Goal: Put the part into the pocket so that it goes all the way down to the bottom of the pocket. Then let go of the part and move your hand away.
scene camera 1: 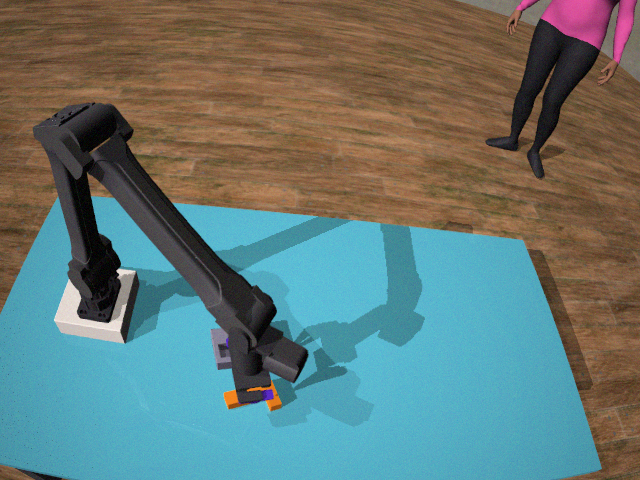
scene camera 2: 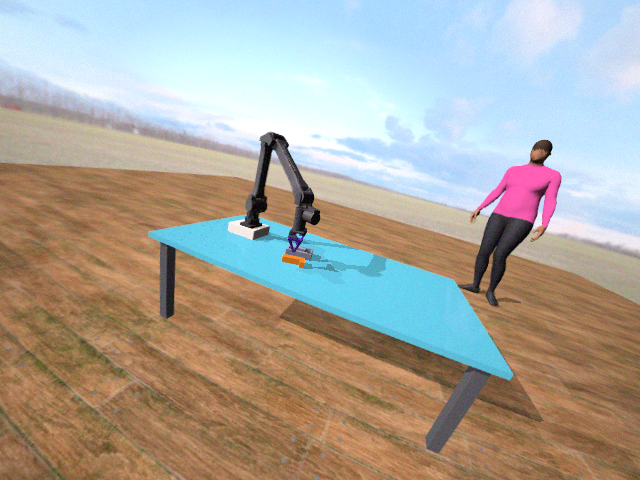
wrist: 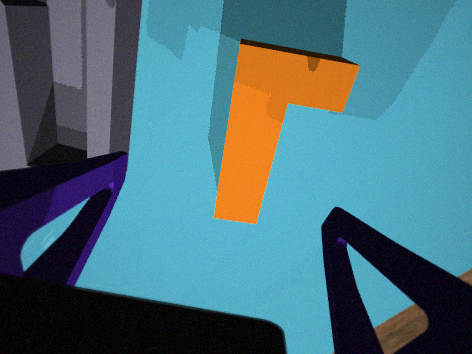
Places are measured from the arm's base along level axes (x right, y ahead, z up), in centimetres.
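Where they show: gripper, fingertip midpoint: point(scene camera 1: 249, 381) point(scene camera 2: 295, 248) point(wrist: 233, 192); arm's base, origin of the base link: point(scene camera 1: 100, 300) point(scene camera 2: 251, 225).
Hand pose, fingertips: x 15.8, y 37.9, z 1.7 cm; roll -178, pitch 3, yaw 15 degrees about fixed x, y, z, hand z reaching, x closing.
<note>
Each offset is from my fingertips to the top centre of the thing. Level surfaces: height alone.
The part, an orange L-shaped block {dx +2.0, dy +1.0, dz -4.4 cm} point(scene camera 1: 232, 399) point(scene camera 2: 292, 259) point(wrist: 250, 150), lies flat on the table, apart from the pocket block. The grey block with the pocket {dx -11.6, dy -2.0, dz -3.8 cm} point(scene camera 1: 221, 360) point(scene camera 2: 308, 254) point(wrist: 100, 75) sits beside it; in the wrist view it is at the upper left, cut off by the frame and partly behind a finger. My gripper point(scene camera 1: 248, 369) point(scene camera 2: 294, 248) point(wrist: 233, 192) is open and empty, above the table. In the wrist view the part lies between the two purple fingers, its short arm farther up. In scene camera 1 the hand hides parts of both objects.
The arm's white base point(scene camera 1: 85, 329) point(scene camera 2: 241, 228) stands on the blue table {dz -7.4 cm} point(scene camera 1: 465, 361) point(scene camera 2: 361, 310), at the left in scene camera 1. A person in a pink top point(scene camera 1: 584, 23) point(scene camera 2: 527, 191) stands on the wooden floor beyond the table.
</note>
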